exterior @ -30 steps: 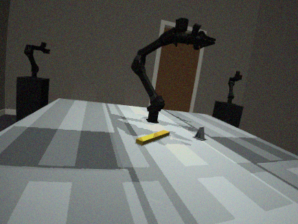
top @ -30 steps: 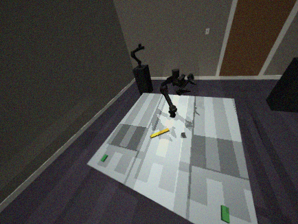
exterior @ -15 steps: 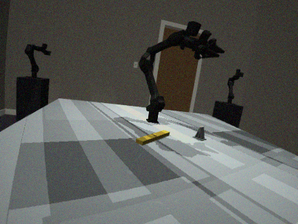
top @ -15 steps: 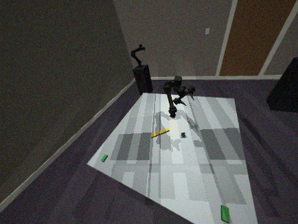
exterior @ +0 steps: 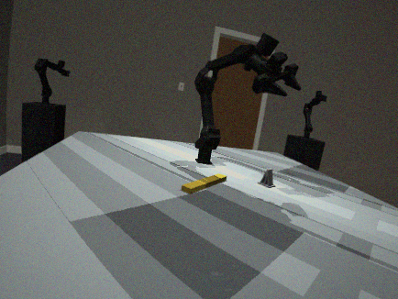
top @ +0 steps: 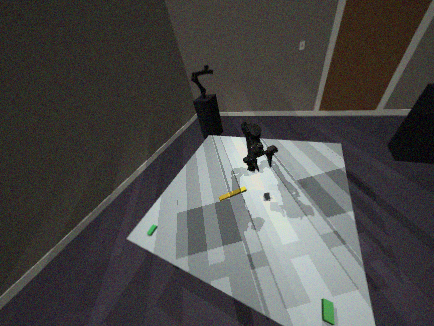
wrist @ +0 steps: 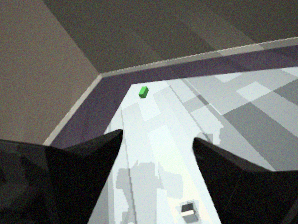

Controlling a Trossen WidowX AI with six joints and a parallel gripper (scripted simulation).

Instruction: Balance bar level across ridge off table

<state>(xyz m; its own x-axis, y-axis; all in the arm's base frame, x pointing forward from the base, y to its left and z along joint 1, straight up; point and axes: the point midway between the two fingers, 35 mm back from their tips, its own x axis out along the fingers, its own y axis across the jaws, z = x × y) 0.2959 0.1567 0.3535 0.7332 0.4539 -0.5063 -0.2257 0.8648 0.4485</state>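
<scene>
Right now my gripper tip is 330 mm above the yellow bar, 240 mm to the left of it and 20 mm past it.
</scene>
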